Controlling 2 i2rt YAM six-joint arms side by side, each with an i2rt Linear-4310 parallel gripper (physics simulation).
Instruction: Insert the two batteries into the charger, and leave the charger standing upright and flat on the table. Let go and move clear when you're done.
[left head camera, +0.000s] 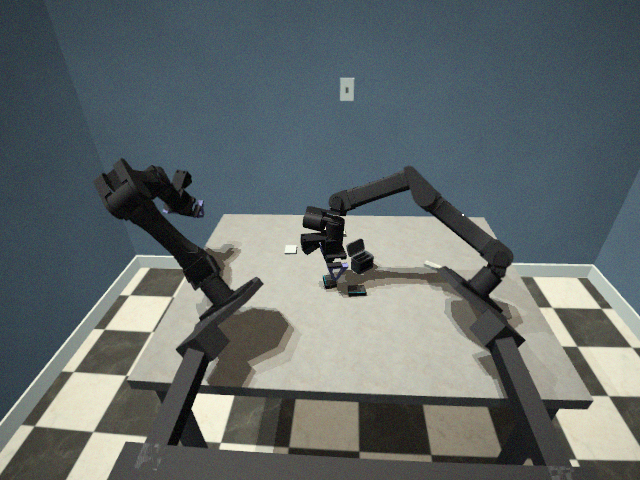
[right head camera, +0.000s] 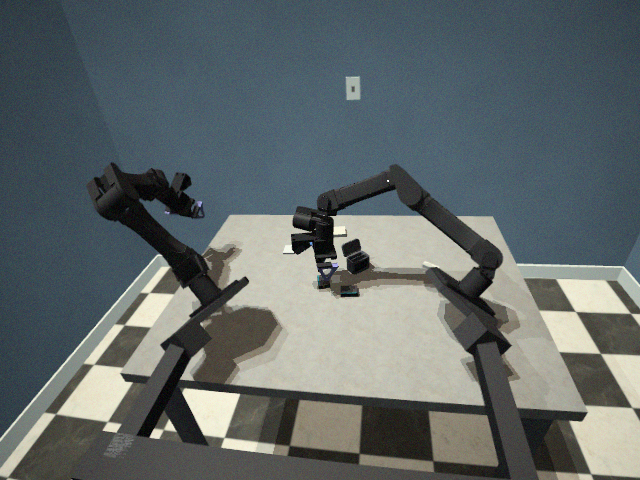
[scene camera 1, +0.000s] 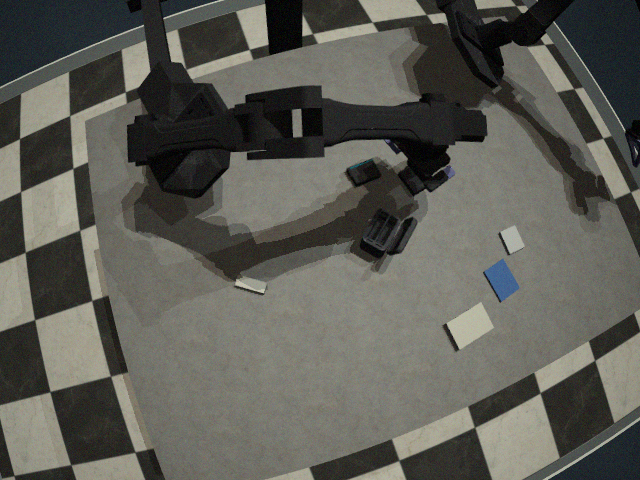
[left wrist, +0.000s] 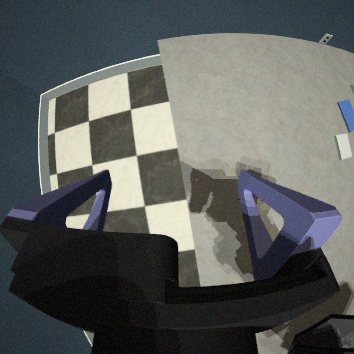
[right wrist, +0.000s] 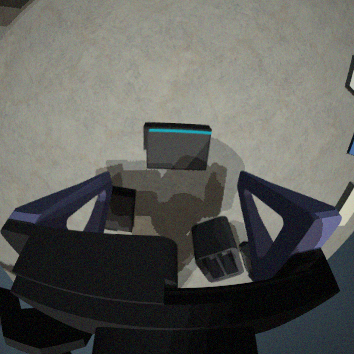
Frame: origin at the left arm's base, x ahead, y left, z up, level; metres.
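Where they show: left gripper, between the fingertips: (left head camera: 192, 214) (right head camera: 193, 214) (left wrist: 174, 176); right gripper, between the fingertips: (left head camera: 331, 271) (right head camera: 324, 271) (scene camera 1: 414, 170) (right wrist: 174, 178); left arm's base, origin of its link: (left head camera: 226, 302) (right head camera: 214, 300) (scene camera 1: 479, 40); right arm's base, origin of its link: (left head camera: 474, 292) (right head camera: 464, 294) (right wrist: 47, 329).
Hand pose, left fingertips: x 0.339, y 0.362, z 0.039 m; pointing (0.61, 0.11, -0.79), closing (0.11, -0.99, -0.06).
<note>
Things, the pixels of their top centre, and the offset from my left fingertips.
- black battery with a cyan edge, centre of its top: (right wrist: 176, 149) (scene camera 1: 413, 177) (right head camera: 323, 280) (left head camera: 329, 279) dy -0.559, dx -0.027, dz -0.154 m
- battery, centre of its top: (right wrist: 115, 214) (scene camera 1: 364, 171) (right head camera: 349, 289) (left head camera: 356, 289) dy -0.661, dx -0.043, dz -0.154 m
- white tile, centre of its top: (scene camera 1: 512, 239) (left wrist: 344, 145) (left head camera: 290, 248) dy -0.348, dx +0.112, dz -0.161 m
- blue tile, centre of its top: (scene camera 1: 502, 279) (left wrist: 349, 114) dy -0.386, dx +0.197, dz -0.164 m
- cream tile, centre of its top: (scene camera 1: 470, 325) (right wrist: 349, 207) (right head camera: 334, 230) dy -0.473, dx +0.285, dz -0.155 m
- white strip, centre of its top: (scene camera 1: 250, 283) (right head camera: 431, 265) (left head camera: 432, 264) dy -0.889, dx +0.175, dz -0.157 m
The dark charger (left head camera: 361, 261) (right head camera: 357, 262) (scene camera 1: 379, 233) (right wrist: 217, 248) stands on the table with its lid open; two slots show empty. One black battery with a cyan edge (left head camera: 329, 281) (right head camera: 323, 282) (right wrist: 178, 149) lies flat left of it in the head views; the arm hides it in scene camera 1. The other battery (left head camera: 356, 290) (right head camera: 349, 291) (scene camera 1: 363, 172) (right wrist: 123, 210) lies in front of the charger, partly behind a finger in the right wrist view. My right gripper (right wrist: 174, 178) is open and empty, tilted above the first battery. My left gripper (left head camera: 183, 210) (right head camera: 183, 210) (left wrist: 174, 176) is open and empty, raised beyond the table's left edge.
A white tile (left head camera: 290, 249) (scene camera 1: 511, 239) (left wrist: 343, 146), a blue tile (scene camera 1: 501, 280) (left wrist: 346, 115) and a cream tile (right head camera: 339, 231) (scene camera 1: 469, 326) lie toward the back. A white strip (left head camera: 432, 265) (right head camera: 430, 265) (scene camera 1: 251, 285) lies near the right arm's base.
</note>
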